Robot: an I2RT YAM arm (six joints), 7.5 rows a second.
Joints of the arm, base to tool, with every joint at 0 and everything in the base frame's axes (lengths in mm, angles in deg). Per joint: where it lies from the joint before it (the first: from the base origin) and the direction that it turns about. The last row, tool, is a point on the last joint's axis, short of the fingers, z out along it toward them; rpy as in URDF.
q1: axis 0 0 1 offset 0.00 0.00 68.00
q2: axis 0 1 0 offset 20.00 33.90 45.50
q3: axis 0 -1 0 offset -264.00 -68.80 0.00
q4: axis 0 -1 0 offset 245.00 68.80 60.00
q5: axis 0 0 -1 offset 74.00 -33.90 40.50
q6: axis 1 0 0 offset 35.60 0.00 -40.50
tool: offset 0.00 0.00 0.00 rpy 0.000 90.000 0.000
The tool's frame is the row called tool.
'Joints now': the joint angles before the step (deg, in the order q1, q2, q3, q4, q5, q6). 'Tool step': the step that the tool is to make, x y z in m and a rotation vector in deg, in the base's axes. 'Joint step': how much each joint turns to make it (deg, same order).
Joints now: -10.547, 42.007, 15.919, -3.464, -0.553, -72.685
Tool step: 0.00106, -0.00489, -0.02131, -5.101, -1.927, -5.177
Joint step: -0.177, 3.418, -5.539, 11.881, 6.604, -1.755
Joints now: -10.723, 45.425, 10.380, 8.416, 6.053, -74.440
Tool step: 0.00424, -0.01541, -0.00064, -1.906, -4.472, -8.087
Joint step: -3.847, 4.224, -1.248, 10.117, 4.228, 0.953
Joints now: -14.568, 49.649, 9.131, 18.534, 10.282, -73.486
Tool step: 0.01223, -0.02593, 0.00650, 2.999, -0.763, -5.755
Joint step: -6.866, 7.451, 4.136, 2.721, -2.197, 2.467
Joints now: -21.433, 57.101, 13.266, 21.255, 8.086, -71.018
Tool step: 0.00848, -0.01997, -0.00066, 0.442, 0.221, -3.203
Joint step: -4.400, 6.343, 2.463, 3.522, -1.227, -0.173
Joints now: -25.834, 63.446, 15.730, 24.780, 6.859, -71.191
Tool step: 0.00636, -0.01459, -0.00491, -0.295, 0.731, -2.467
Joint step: -2.634, 5.533, 1.486, 3.606, 0.080, -0.618
